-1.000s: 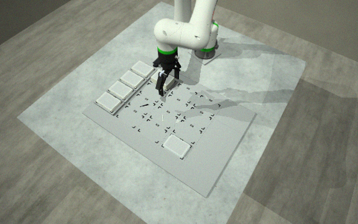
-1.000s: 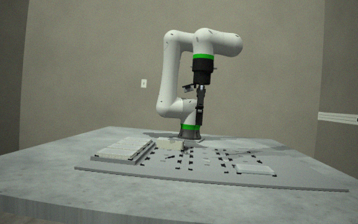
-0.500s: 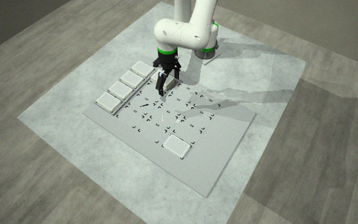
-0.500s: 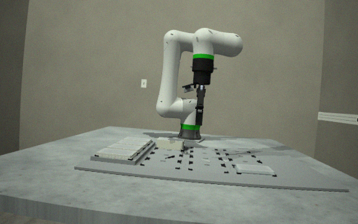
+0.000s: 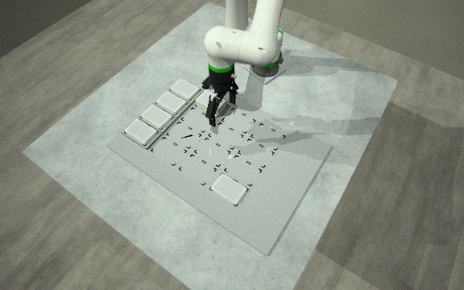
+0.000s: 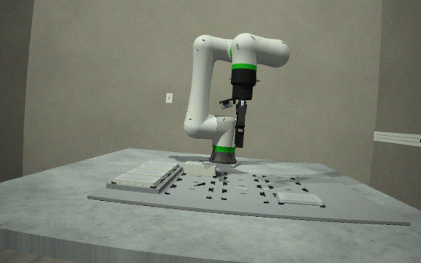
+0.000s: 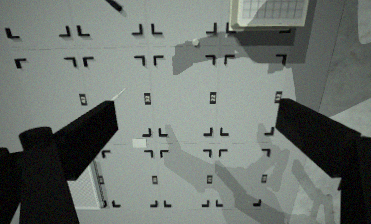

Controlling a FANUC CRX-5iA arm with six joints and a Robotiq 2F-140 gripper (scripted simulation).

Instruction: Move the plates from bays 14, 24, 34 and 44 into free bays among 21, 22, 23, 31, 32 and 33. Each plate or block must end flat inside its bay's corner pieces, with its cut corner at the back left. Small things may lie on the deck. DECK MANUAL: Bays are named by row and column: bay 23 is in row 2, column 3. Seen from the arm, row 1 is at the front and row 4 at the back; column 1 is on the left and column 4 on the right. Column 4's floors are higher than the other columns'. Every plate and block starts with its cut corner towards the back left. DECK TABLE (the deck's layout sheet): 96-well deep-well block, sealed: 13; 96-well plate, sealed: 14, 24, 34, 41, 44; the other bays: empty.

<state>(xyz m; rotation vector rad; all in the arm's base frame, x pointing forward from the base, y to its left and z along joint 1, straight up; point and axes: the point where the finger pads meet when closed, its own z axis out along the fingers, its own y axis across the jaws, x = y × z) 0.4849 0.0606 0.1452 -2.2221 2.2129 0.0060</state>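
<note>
Right now the thin black stick is 12 cm ahead of my hand, 12 cm to the right of it and 14 cm below it. From my hand the other things lie so: sealed deep-well block 10 cm behind, 14 cm to the right, 12 cm below; then plate 22 cm ahead, 19 cm to the left, 14 cm below; then white tip 12 cm ahead, 2 cm to the left, 14 cm below.
</note>
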